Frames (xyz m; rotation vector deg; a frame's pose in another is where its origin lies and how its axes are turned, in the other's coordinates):
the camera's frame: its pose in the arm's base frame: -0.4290 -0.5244 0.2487 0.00 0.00 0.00
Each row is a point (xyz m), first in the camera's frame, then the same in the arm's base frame.
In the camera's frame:
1: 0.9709 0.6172 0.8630
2: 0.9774 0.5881 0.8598
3: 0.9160 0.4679 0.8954
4: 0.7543 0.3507 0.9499
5: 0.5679 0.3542 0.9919
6: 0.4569 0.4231 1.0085
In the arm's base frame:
1: 0.5419 0.0928 1.1117
2: 0.5484 0.0637 1.1085
3: 0.4870 -0.0565 1.1441
4: 0.3253 -0.1737 1.1986
5: 0.1389 -0.1702 1.2406
6: 0.0279 -0.1013 1.2572

